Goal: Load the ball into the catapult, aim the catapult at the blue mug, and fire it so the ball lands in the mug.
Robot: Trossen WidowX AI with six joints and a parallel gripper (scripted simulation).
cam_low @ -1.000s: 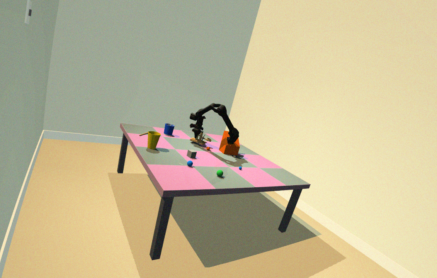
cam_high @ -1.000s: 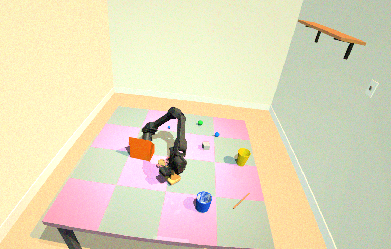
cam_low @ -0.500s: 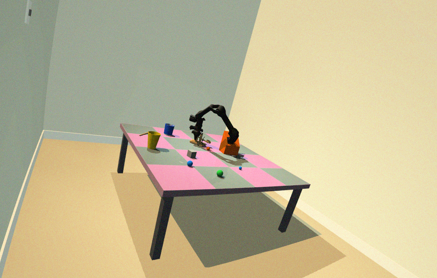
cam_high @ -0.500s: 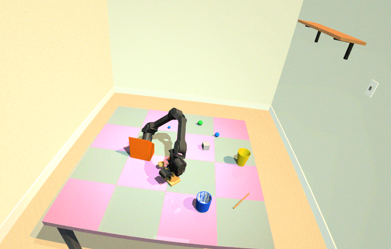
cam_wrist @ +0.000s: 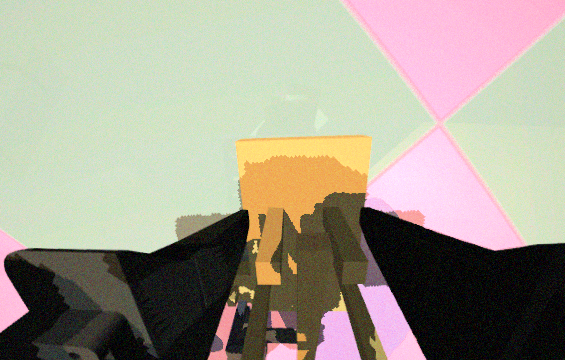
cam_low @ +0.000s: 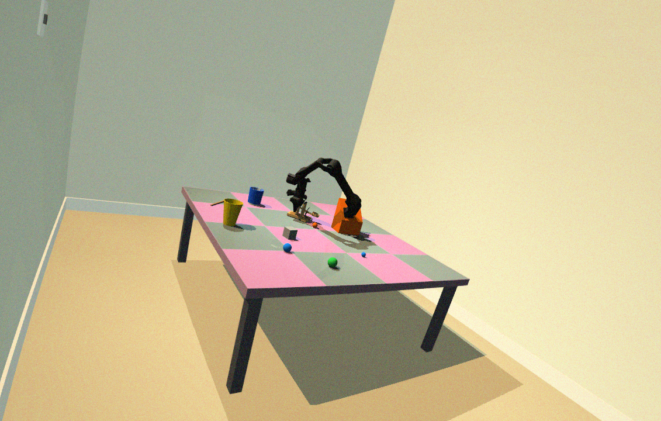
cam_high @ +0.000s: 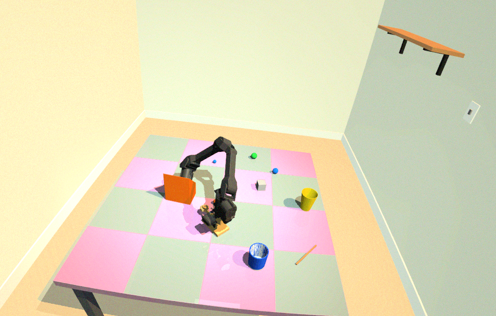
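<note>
Right now the orange ball is 180 mm to the left of my gripper tip, 60 mm behind it and 20 mm below it. Also, from my gripper tip: grey cube: 400 mm to the left, 170 mm ahead, 10 mm below; then wooden stick: 470 mm ahead, 60 mm to the right, 30 mm below; then blue mug: 230 mm ahead, 160 mm to the right, 10 mm below.
</note>
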